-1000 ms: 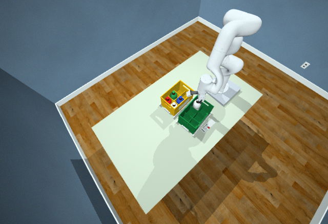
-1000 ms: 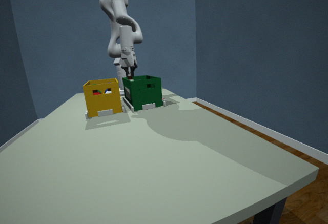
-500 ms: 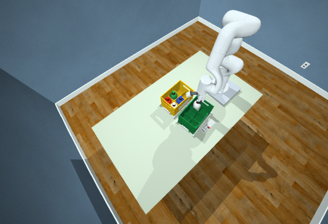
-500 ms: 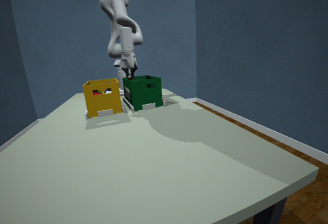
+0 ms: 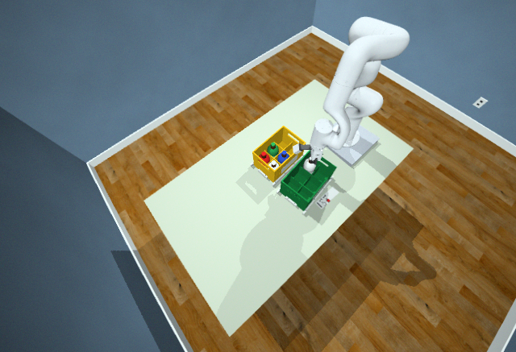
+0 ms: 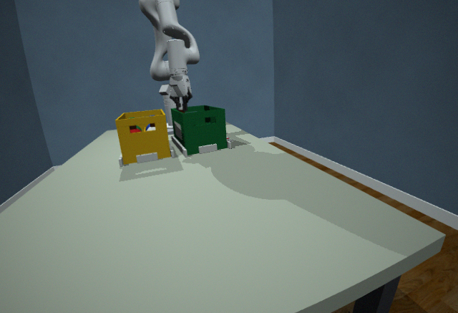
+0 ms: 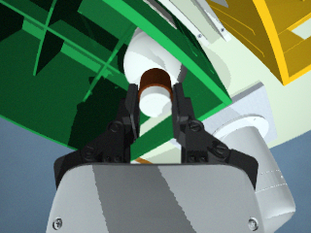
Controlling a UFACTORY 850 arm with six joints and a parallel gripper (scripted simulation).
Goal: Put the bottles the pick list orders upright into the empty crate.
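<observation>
The red bottle is 210 mm to the right of my hand, 190 mm ahead of it and 90 mm below it. The rest, counted from my hand: blue-label bottle 140 mm to the right, 90 mm below, 90 mm ahead; then green crate 100 mm below, 80 mm ahead, 60 mm to the left; then yellow crate 180 mm to the right, 100 mm below, 100 mm ahead.
</observation>
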